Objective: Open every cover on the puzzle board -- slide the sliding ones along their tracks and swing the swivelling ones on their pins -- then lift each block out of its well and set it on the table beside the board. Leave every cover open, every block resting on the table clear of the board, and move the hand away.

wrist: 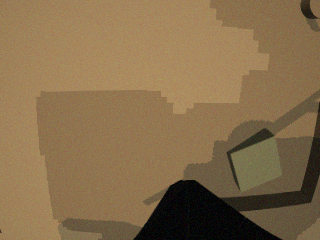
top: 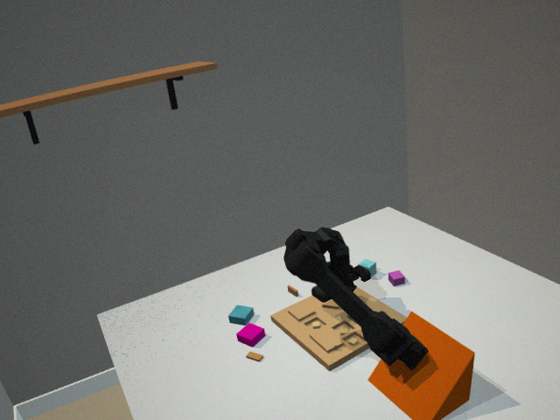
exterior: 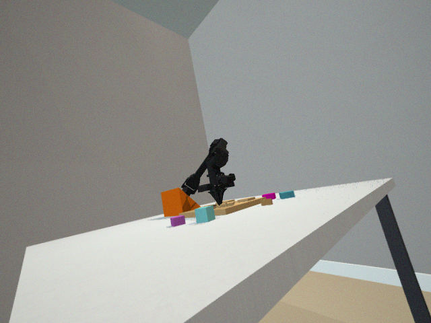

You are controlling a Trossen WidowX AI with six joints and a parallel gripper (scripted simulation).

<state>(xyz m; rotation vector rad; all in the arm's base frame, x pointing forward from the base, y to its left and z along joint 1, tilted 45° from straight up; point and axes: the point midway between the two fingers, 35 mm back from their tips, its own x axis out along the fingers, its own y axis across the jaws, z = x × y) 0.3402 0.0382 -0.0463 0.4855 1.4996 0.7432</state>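
My gripper tip is 50 mm to the right of the tan puzzle board and 40 mm past it. From my gripper tip the other things lie so: teal cube: 180 mm to the right, 140 mm ahead; purple block: 230 mm to the right, 40 mm ahead, 10 mm below; magenta block: 290 mm to the left, 40 mm ahead, 10 mm below.
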